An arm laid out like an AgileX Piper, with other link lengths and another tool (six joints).
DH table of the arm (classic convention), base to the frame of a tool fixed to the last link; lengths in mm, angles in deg. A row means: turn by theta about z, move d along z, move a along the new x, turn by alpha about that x. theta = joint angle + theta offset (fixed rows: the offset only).
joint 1: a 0; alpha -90; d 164.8; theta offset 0
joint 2: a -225.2; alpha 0; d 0; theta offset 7.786
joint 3: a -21.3; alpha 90; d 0; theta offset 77.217
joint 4: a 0; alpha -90; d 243.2; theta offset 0
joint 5: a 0; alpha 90; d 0; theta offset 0
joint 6: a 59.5; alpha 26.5; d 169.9; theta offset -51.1
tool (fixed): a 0; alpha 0; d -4.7; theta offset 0
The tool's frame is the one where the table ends.
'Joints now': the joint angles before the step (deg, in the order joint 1, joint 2, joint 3, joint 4, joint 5, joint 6). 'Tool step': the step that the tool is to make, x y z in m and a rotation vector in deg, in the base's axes. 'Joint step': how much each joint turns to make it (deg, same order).
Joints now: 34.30 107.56 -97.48 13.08 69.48 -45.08
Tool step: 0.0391 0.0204 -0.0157 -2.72 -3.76 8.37
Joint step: -0.01 10.50 -10.94 -2.10 0.56 -8.56
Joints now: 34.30 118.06 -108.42 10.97 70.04 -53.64
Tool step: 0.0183 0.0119 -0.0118 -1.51 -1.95 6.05
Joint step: 0.01 5.41 -5.30 -0.71 0.22 -6.26
